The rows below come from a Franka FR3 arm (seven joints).
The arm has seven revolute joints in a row. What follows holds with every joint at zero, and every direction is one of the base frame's. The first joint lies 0.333 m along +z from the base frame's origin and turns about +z. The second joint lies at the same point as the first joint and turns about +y. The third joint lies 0.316 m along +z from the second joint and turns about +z. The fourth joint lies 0.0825 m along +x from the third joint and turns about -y. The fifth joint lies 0.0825 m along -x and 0.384 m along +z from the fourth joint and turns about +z. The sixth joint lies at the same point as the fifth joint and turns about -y. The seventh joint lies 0.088 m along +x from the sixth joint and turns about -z. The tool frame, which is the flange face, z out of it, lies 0.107 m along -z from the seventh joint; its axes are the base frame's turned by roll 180, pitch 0 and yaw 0 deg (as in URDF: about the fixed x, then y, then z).
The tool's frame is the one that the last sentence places.
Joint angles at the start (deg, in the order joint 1, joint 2, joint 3, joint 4, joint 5, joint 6, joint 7):
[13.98 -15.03 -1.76 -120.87 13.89 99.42 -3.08]
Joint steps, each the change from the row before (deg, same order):
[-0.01 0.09 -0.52 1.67 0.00 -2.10 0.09]
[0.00 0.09 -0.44 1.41 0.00 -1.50 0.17]
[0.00 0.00 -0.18 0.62 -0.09 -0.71 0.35]
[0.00 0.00 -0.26 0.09 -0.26 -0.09 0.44]
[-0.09 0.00 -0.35 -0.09 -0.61 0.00 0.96]
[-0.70 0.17 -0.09 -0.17 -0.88 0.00 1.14]
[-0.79 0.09 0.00 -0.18 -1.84 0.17 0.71]
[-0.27 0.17 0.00 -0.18 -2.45 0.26 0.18]
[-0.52 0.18 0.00 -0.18 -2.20 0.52 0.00]
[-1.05 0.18 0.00 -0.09 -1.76 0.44 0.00]
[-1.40 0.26 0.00 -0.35 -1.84 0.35 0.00]
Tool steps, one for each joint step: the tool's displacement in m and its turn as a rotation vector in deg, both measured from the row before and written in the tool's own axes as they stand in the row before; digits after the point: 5 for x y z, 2 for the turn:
[-0.00097 0.00117 -0.01086 0.27 -0.44 0.20]
[-0.00058 0.00100 -0.00946 0.20 -0.12 0.25]
[-0.00062 0.00041 -0.00434 0.00 -0.07 0.36]
[-0.00005 0.00248 -0.00117 -0.16 0.05 0.63]
[-0.00004 0.00492 -0.00022 -0.47 -0.01 1.33]
[0.00078 0.00840 0.00107 -0.76 -0.16 1.90]
[0.00083 0.00987 0.00037 -1.73 0.08 1.37]
[0.00126 0.00681 0.00183 -2.42 0.00 0.27]
[0.00183 0.00827 0.00133 -2.13 0.27 0.34]
[0.00178 0.01166 0.00044 -1.62 0.30 0.87]
[0.00156 0.01480 0.00341 -1.66 -0.14 1.21]

